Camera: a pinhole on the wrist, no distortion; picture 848 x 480 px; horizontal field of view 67.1 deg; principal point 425.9 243.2 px. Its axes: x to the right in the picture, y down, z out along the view. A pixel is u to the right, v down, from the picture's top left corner.
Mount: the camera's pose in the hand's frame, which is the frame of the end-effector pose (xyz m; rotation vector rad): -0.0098 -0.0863 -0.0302 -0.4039 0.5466 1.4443
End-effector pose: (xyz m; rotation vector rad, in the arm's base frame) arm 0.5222 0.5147 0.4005 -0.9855 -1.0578 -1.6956
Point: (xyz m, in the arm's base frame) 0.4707 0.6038 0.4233
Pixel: 144.0 164.2
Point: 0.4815 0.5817 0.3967
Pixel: 248.8 300.3
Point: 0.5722 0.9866 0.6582
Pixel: 104.1 164.9
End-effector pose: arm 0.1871 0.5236 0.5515 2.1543 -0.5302 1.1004
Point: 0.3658 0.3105 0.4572
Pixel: 211.1 211.8
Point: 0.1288 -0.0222 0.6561
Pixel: 697.3 221.0
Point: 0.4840 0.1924 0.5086
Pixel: 212.3 74.2
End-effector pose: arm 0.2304 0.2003 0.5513 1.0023 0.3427 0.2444
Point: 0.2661 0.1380 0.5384
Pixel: 325.9 156.5
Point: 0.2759 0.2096 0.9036
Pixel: 739.5 332.1
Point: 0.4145 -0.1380 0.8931
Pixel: 251.5 303.3
